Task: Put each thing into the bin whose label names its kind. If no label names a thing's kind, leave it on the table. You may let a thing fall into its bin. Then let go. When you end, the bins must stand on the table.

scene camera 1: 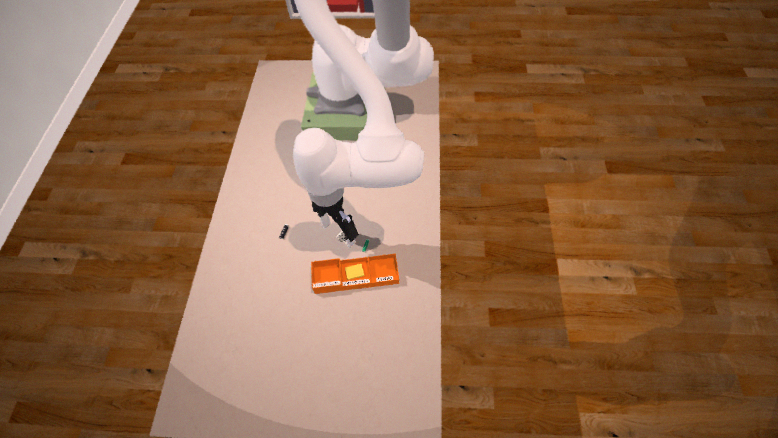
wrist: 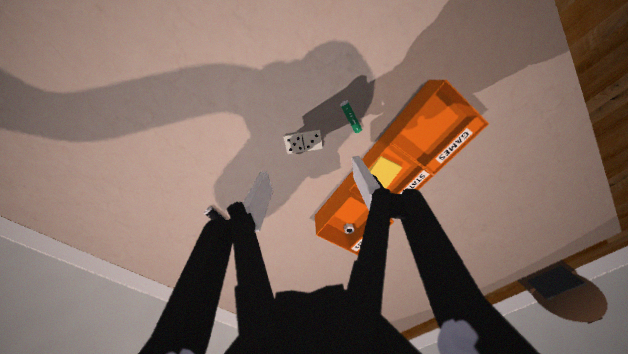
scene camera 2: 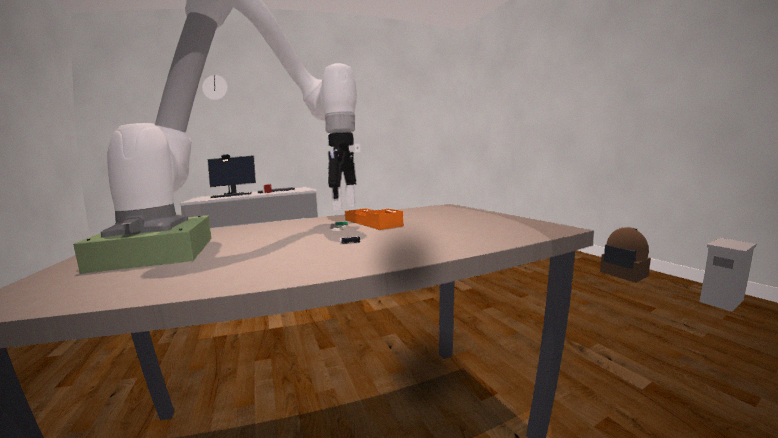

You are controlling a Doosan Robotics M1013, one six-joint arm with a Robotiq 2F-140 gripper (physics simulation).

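Seen in the pictures: gripper, between the fingertips: (scene camera 1: 339, 234) (wrist: 310, 174) (scene camera 2: 344, 207); arm's base, origin of its link: (scene camera 1: 342, 97) (scene camera 2: 148, 227).
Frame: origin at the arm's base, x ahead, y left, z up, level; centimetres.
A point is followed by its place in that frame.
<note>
My gripper (scene camera 1: 336, 230) {x 56.2, y 7.6, z -0.7 cm} (scene camera 2: 343, 200) {x 56.2, y 7.6, z -0.7 cm} (wrist: 310, 174) {x 56.2, y 7.6, z -0.7 cm} is open and empty, above the table near a white domino (scene camera 2: 338, 227) {x 53.7, y 6.7, z -6.4 cm} (wrist: 303, 142) {x 54.1, y 8.4, z -6.5 cm} with black dots. A small green battery (scene camera 1: 365, 245) {x 56.3, y 15.2, z -6.2 cm} (scene camera 2: 341, 223) {x 56.1, y 14.8, z -6.7 cm} (wrist: 351, 117) {x 56.0, y 15.2, z -6.2 cm} lies between domino and bins. A black battery (scene camera 1: 284, 231) {x 53.6, y -11.2, z -6.0 cm} (scene camera 2: 350, 239) {x 53.3, y -12.2, z -6.2 cm} (wrist: 215, 213) {x 52.3, y -10.7, z -6.4 cm} lies apart, partly behind a finger in the wrist view. The joined orange bins (scene camera 1: 356, 288) {x 70.3, y 14.2, z -6.9 cm} (scene camera 2: 389, 220) {x 68.1, y 1.1, z -4.9 cm} (wrist: 417, 107) {x 60.1, y 21.5, z -4.8 cm} stand on the table. A yellow pad (scene camera 1: 354, 271) {x 65.6, y 13.1, z -5.5 cm} (wrist: 386, 172) {x 65.4, y 14.0, z -5.5 cm} is in the middle bin, a metal nut (wrist: 349, 229) {x 70.3, y 3.3, z -5.7 cm} in an end bin. "GAMES" labels the other end bin; fingers partly hide the other labels.
The arm's green base (scene camera 1: 333, 127) {x 14.4, y -1.1, z -0.4 cm} (scene camera 2: 142, 247) {x 3.5, y -13.2, z -2.7 cm} stands at one end of the table (scene camera 1: 304, 348) {x 89.0, y 2.1, z -7.2 cm} (scene camera 2: 304, 293) {x 39.8, y -37.7, z -8.6 cm}. The bins' near wall lies close to the green battery. A desk with a monitor (scene camera 2: 231, 170) stands in the background.
</note>
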